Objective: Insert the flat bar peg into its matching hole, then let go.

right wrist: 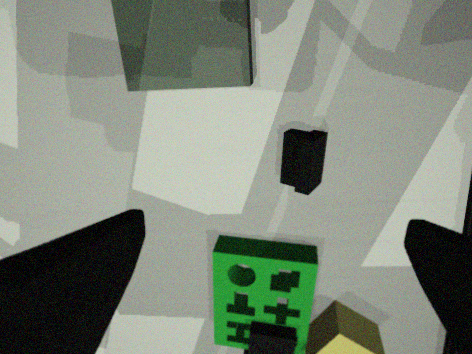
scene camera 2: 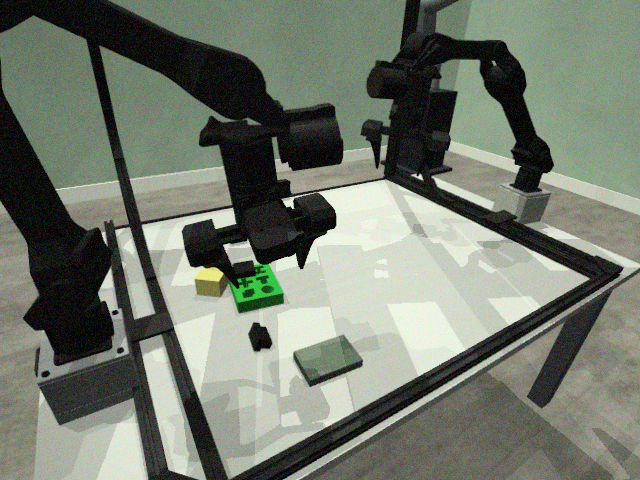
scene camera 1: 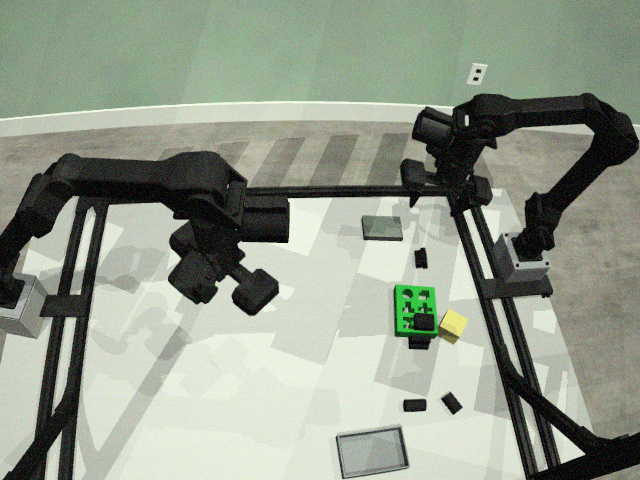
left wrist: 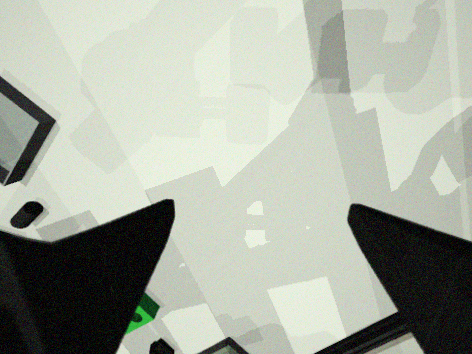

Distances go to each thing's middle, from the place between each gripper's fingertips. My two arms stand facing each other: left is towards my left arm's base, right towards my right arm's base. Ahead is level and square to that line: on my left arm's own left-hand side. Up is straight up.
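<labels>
The grey tray [scene camera 1: 386, 446] is 220 mm to the right of my left hand, 260 mm behind it and 170 mm below it, and if you count from my right hand, the tray is 43 cm behind, 20 cm to the left and 13 cm below. There's a yellow cube [scene camera 2: 212, 282] too, 440 mm to the right of my left hand, 40 mm behind it and 160 mm below it; from my right hand that cube is 2 cm to the right, 21 cm behind and 13 cm below. You'd find the grey plate [scene camera 2: 320, 362] 230 mm ahead of my left hand, 350 mm to the right of it and 180 mm below it, while from my right hand it's 7 cm ahead, 6 cm to the left and 14 cm below. As for the green hole board [scene camera 1: 414, 304], it sits 370 mm to the right of my left hand, 10 mm ahead of it and 170 mm below it, and measured from my right hand the board is 16 cm behind, 4 cm to the left and 13 cm below.
</labels>
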